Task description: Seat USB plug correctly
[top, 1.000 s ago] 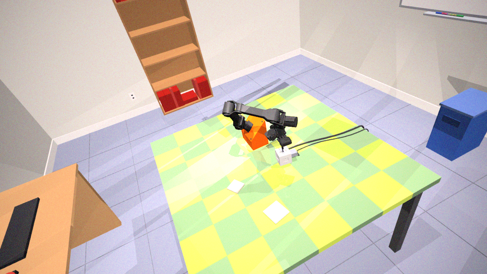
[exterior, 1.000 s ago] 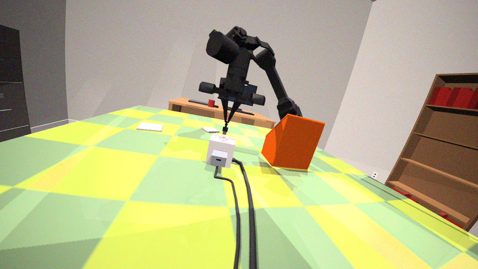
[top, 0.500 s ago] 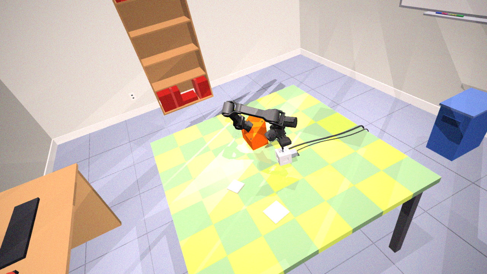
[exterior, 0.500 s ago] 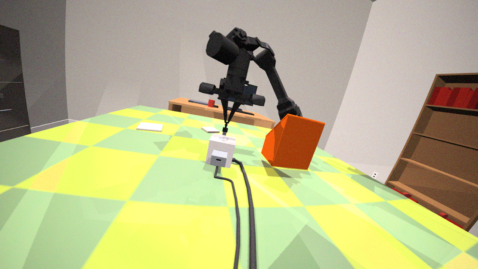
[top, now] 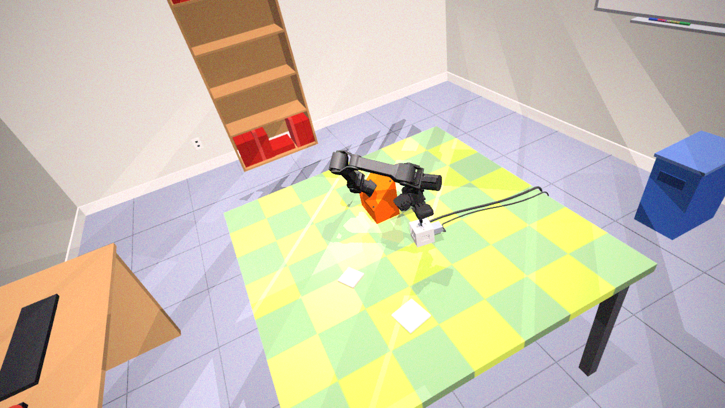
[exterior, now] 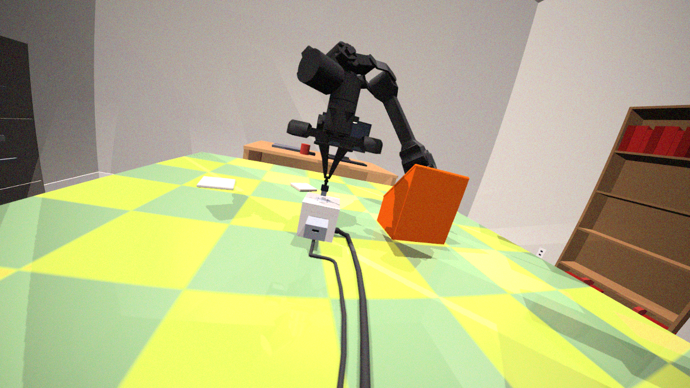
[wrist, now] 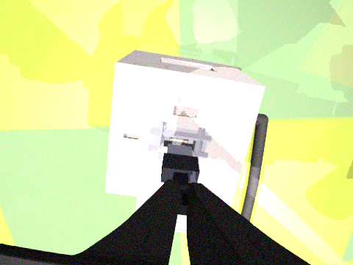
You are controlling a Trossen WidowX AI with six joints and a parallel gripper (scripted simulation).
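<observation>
My gripper tip is 20 mm above the USB plug. From my gripper tip the other things lie so: USB socket: 50 mm below.
</observation>
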